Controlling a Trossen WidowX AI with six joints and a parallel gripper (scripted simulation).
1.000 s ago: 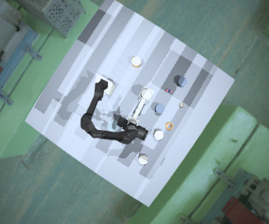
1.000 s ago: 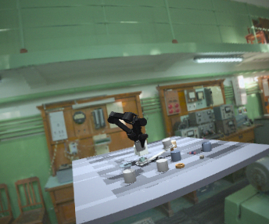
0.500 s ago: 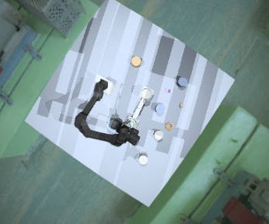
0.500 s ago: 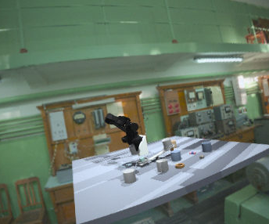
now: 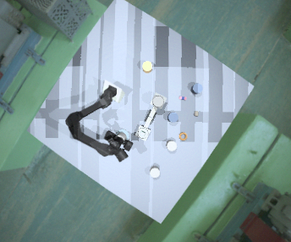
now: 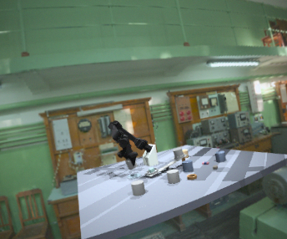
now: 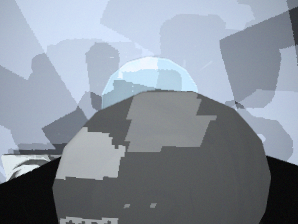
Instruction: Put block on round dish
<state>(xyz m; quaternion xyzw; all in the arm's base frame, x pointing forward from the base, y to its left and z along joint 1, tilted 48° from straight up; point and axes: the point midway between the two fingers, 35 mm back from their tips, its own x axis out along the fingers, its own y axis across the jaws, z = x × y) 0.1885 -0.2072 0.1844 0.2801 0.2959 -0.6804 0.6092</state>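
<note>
Now: gripper tip 12 cm short of the pale green block, 9 cm to the right of it and 5 cm above it. The rest, counted from my gripper tip: white cup: 36 cm to the left, 12 cm ahead, 2 cm above; then round pale-blue dish: 9 cm below; then yellow cylinder: 53 cm to the left, 5 cm below, 5 cm behind.
</note>
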